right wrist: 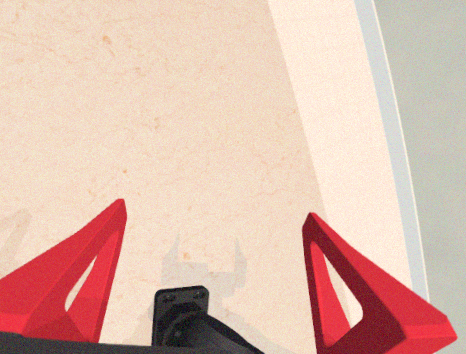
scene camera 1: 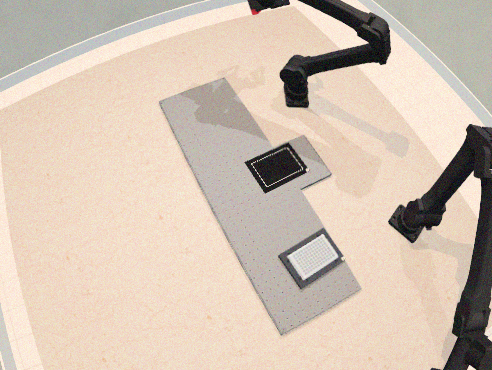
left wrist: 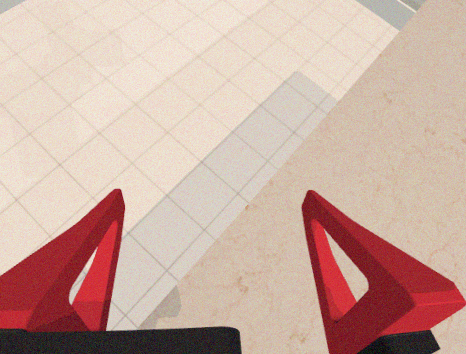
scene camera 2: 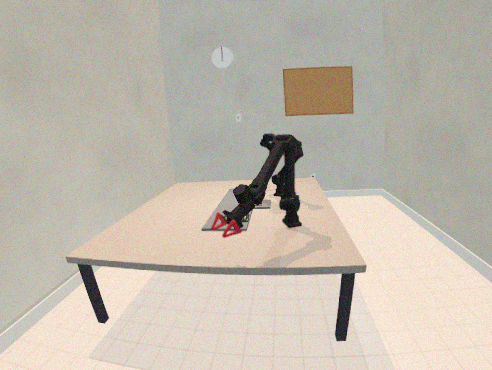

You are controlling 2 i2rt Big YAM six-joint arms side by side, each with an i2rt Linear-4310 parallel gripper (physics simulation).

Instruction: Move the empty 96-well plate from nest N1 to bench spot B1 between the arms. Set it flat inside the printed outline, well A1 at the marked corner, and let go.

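Seen in the pictures: left gripper, fingertip midpoint: (left wrist: pixel 217 197) (scene camera 2: pixel 217 233); right gripper, fingertip midpoint: (right wrist: pixel 218 214) (scene camera 1: pixel 272 5); left arm's base, link origin: (scene camera 1: pixel 405 224) (scene camera 2: pixel 291 223); right arm's base, link origin: (right wrist: pixel 178 323) (scene camera 1: pixel 295 96) (scene camera 2: pixel 280 194).
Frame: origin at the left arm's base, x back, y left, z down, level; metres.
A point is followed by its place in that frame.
Note:
The white 96-well plate (scene camera 1: pixel 313 257) {x -0.314, y -0.178, z -0.035 m} lies flat in the dark nest N1 (scene camera 1: pixel 302 283) {x -0.392, y -0.152, z -0.024 m} on the grey board in scene camera 1. Bench spot B1 (scene camera 1: pixel 278 167) {x -0.147, y -0.452, z -0.015 m} is a black patch with a white printed outline and a small pale mark at its right corner; no plate is on it. My left gripper (left wrist: pixel 217 197) {x -0.480, y 0.350, z -0.173 m} (scene camera 2: pixel 226 231) {x -0.480, y 0.350, z -0.173 m} is open and empty, over the table's edge in its wrist view and away from the plate. My right gripper (right wrist: pixel 218 214) {x 0.243, y -0.831, z -0.289 m} is open and empty above the table, away from plate and spot; in scene camera 1 a bit of its red finger shows at the top edge.
The grey perforated board (scene camera 1: pixel 225 200) {x -0.346, y -0.492, z -0.013 m} runs diagonally on the table (scene camera 1: pixel 100 225) {x -0.686, y -0.723, z 0.000 m}, with a side tab beside B1. The right arm (scene camera 1: pixel 345 57) {x 0.168, y -0.468, z -0.300 m} stands at the upper right of scene camera 1. The left arm (scene camera 1: pixel 477 250) {x -0.192, y 0.134, z -0.387 m} runs down its right edge, beside the board.

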